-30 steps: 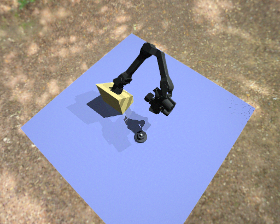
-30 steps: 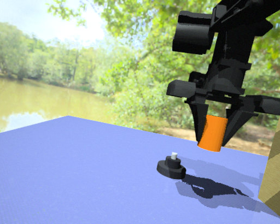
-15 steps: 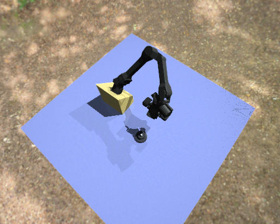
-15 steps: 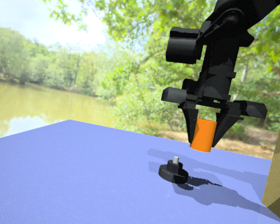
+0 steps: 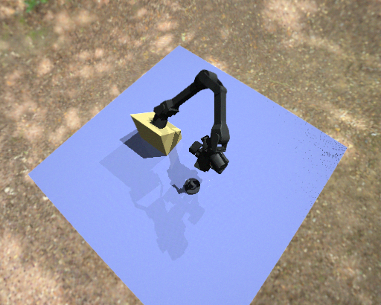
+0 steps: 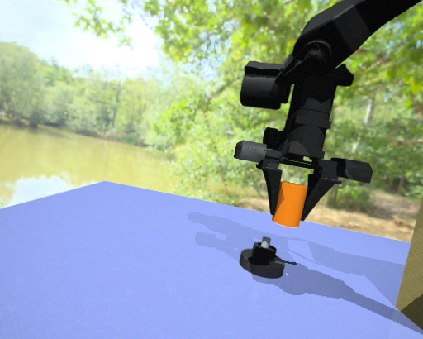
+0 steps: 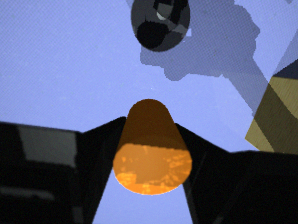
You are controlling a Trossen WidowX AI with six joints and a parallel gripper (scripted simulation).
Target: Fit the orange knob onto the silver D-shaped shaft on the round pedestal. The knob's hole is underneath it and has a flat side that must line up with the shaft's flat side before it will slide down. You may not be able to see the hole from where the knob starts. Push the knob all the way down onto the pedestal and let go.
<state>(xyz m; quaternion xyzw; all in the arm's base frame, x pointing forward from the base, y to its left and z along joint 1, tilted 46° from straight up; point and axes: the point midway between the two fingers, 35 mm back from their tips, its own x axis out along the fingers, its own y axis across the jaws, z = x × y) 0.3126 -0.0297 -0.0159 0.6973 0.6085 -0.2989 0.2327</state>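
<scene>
Now: gripper tip 20 mm past the round pedestal, 110 mm to the left of it and 100 mm above it. Also, from my gripper tip: orange knob 30 mm above.
</scene>
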